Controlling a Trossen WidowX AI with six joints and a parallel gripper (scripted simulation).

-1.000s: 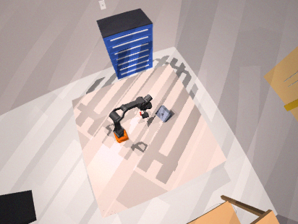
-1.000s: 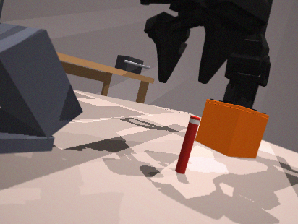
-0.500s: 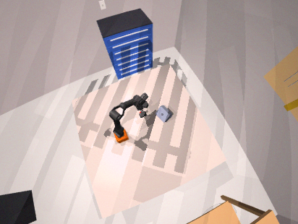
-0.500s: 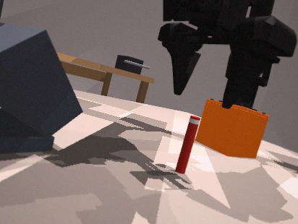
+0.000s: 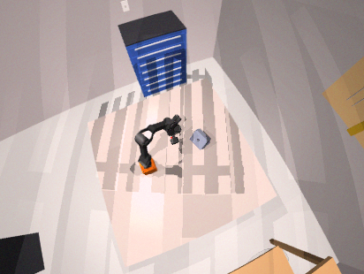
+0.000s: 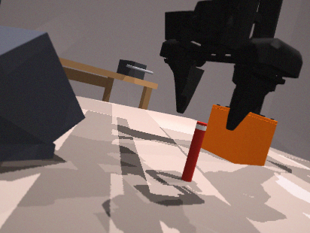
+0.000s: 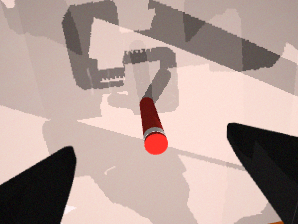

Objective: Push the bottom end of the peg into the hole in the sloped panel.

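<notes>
The red round peg lies 3 cm below my gripper tip. The rest, counted from my gripper tip: sloped panel: 21 cm ahead, 8 cm to the right, 1 cm below.
</notes>
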